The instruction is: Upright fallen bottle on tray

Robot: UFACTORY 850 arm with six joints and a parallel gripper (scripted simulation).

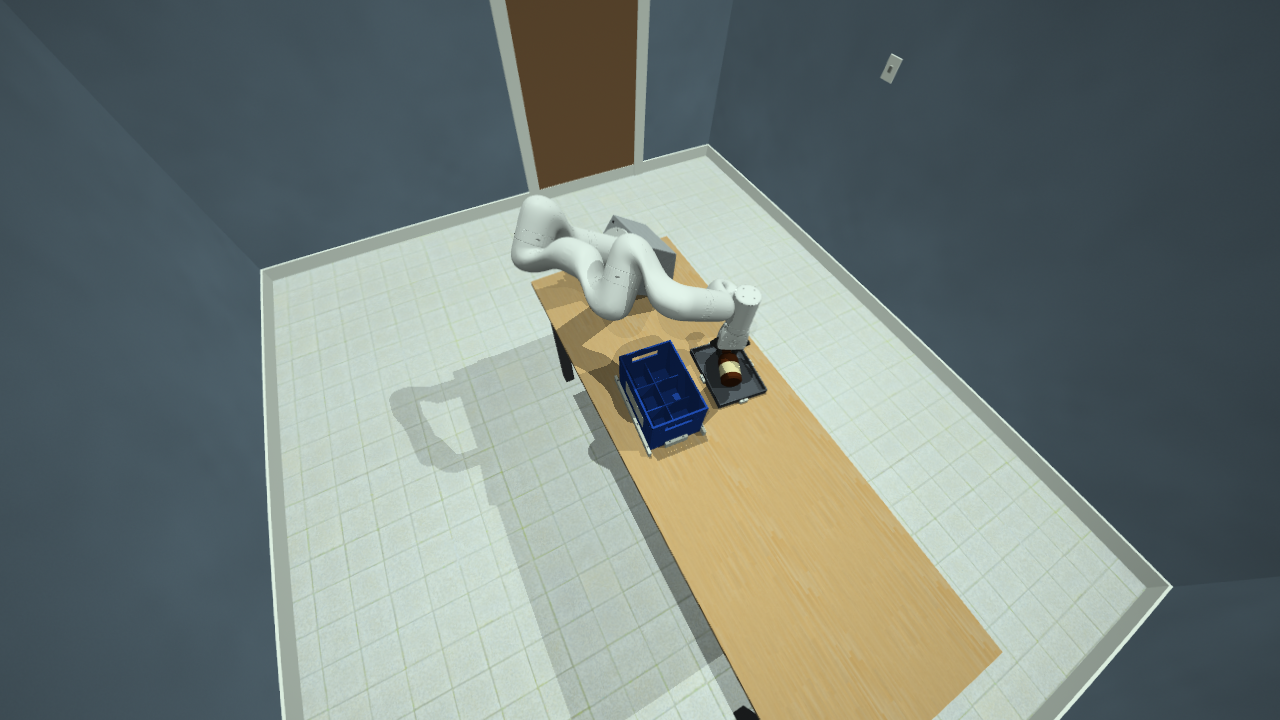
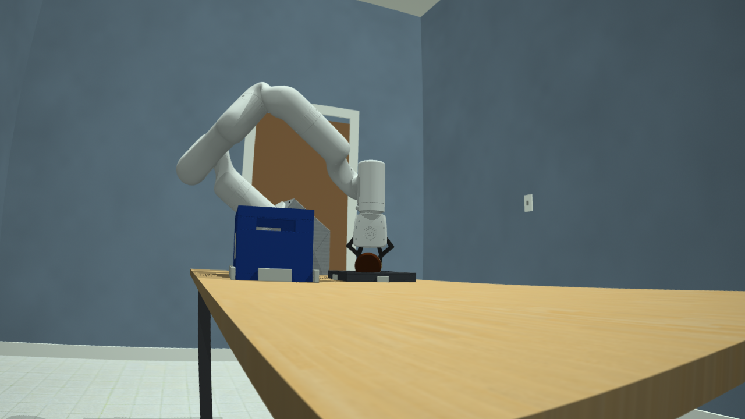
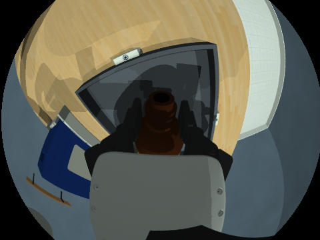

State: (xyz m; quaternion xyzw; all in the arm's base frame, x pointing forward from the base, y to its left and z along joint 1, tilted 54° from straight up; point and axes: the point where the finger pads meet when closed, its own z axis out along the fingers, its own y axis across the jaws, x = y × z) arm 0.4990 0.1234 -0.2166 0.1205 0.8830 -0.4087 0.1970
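The dark tray lies 6 cm ahead of my hand, 2 cm to the right of it and 3 cm below it. From my hand the other things lie so: blue crate (8 cm ahead, 32 cm to the right, 4 cm above); then bottle (5 cm ahead, 2 cm to the right).
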